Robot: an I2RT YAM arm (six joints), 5 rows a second.
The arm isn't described. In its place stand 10 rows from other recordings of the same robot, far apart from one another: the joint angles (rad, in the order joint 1, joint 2, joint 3, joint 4, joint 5, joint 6), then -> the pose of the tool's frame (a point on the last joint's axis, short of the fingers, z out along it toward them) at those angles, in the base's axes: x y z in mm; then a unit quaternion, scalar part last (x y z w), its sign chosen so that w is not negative.
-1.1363, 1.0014, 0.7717, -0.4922, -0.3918, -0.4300 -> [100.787 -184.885 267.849 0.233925 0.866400 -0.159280 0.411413]
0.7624, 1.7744, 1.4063, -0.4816, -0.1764, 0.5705 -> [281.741 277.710 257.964 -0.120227 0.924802 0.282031 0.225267]
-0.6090, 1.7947, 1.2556, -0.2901, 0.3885, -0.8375 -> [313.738 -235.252 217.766 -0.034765 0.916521 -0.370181 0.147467]
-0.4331, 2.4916, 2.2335, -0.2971, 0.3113, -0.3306 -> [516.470 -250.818 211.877 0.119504 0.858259 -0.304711 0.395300]
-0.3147, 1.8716, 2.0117, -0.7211, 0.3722, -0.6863 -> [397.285 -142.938 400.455 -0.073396 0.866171 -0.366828 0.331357]
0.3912, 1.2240, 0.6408, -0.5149, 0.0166, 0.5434 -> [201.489 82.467 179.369 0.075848 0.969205 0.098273 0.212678]
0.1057, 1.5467, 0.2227, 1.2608, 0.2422, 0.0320 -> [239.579 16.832 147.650 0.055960 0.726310 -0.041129 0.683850]
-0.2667, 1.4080, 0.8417, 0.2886, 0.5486, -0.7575 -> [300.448 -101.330 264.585 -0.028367 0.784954 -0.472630 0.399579]
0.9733, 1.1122, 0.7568, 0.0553, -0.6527, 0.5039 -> [123.559 220.013 290.987 -0.362333 0.697238 0.569249 0.241929]
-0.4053, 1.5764, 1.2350, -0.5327, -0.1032, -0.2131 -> [316.322 -131.729 268.093 0.072545 0.936045 -0.057552 0.339477]
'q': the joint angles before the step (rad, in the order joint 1, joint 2, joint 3, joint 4, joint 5, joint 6). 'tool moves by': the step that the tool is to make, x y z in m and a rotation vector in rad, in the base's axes. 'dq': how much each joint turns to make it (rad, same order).
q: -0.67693, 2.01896, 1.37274, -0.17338, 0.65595, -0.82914
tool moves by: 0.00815, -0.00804, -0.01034, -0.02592, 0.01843, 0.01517
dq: -0.00190, 0.05227, 0.02520, 0.05569, 0.01106, -0.04348
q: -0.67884, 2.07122, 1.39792, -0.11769, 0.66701, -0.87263
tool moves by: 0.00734, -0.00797, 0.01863, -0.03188, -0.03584, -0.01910
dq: -0.00267, 0.00572, 0.07552, -0.02974, 0.01335, 0.01259
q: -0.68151, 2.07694, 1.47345, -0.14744, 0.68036, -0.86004
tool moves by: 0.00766, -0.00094, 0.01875, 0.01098, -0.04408, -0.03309
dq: 0.00916, 0.00384, 0.08929, -0.10300, 0.00572, 0.07133
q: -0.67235, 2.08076, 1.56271, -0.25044, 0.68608, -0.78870
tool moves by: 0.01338, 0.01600, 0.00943, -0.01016, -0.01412, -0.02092
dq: 0.04768, -0.00115, 0.04084, -0.06639, 0.04845, 0.06408
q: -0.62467, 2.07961, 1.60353, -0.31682, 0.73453, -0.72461
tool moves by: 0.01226, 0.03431, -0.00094, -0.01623, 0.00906, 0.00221
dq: 0.08087, -0.02554, -0.03583, -0.03129, 0.06753, 0.06179
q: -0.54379, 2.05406, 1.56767, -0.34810, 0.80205, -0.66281
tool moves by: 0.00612, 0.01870, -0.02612, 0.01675, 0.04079, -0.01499
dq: 0.04501, 0.03166, -0.04004, -0.01793, 0.04273, 0.06255
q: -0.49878, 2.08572, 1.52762, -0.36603, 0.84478, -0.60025
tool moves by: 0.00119, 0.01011, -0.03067, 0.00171, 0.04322, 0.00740
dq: 0.02252, 0.03738, -0.06409, 0.06103, 0.02404, 0.00193
